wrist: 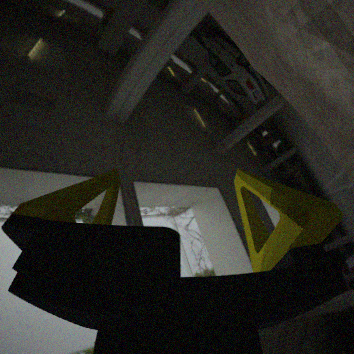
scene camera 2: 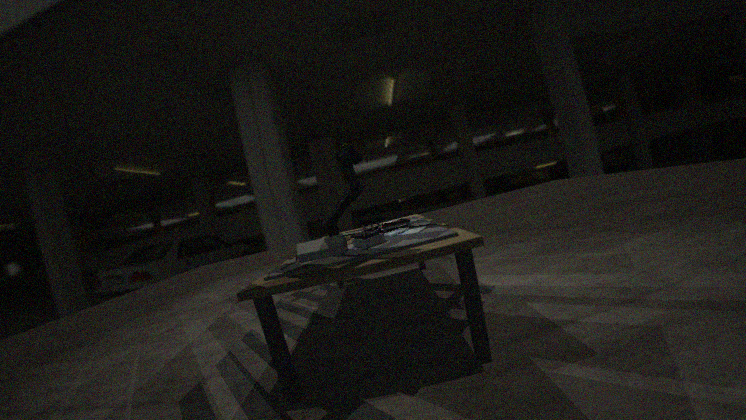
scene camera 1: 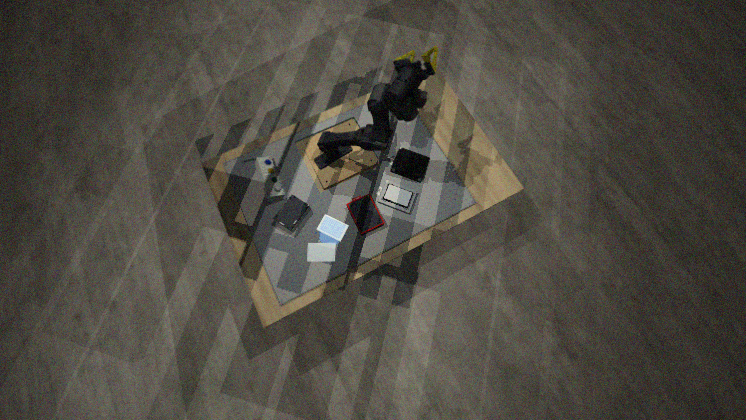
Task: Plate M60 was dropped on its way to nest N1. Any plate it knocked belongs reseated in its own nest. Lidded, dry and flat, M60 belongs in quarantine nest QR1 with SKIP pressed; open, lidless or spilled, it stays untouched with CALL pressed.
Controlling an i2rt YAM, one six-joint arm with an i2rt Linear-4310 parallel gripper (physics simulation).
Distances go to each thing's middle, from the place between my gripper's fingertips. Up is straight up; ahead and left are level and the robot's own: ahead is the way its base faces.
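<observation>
Red-framed dark plate (scene camera 1: 365, 213): my gripper is some way short of it, well to the left of it and well above it.
</observation>
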